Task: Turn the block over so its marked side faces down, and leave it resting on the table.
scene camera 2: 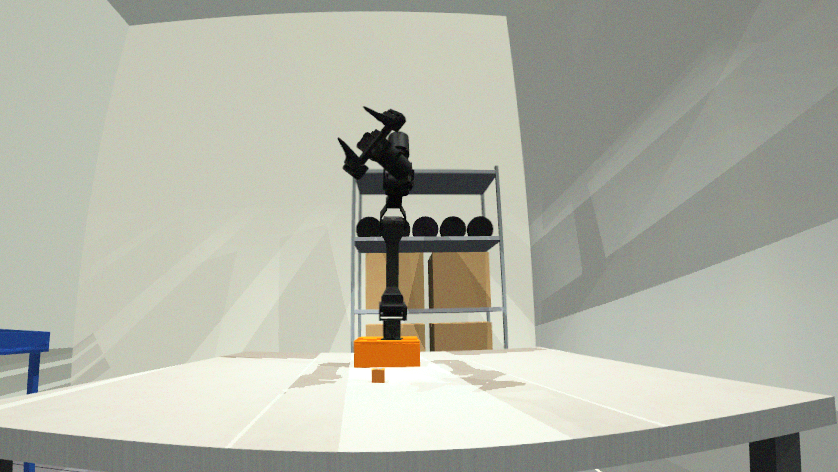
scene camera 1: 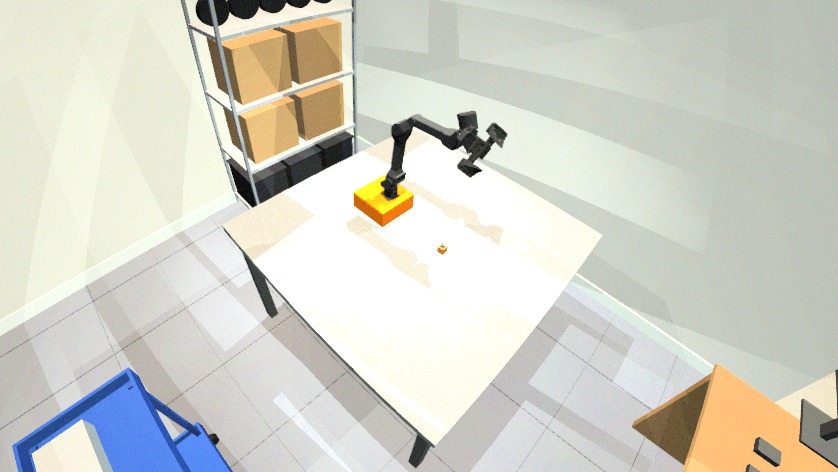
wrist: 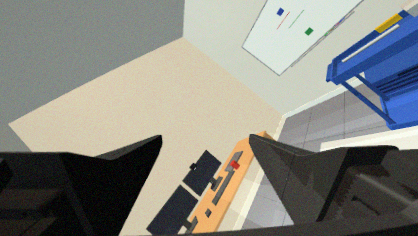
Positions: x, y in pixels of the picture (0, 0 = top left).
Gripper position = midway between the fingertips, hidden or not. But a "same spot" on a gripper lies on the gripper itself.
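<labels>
My gripper is visible to me in the wrist view [206, 138], and scene camera 1 and scene camera 2 show it as well. On my gripper, [scene camera 1: 503, 141] and [scene camera 2: 387, 118] are the same spot.
</labels>
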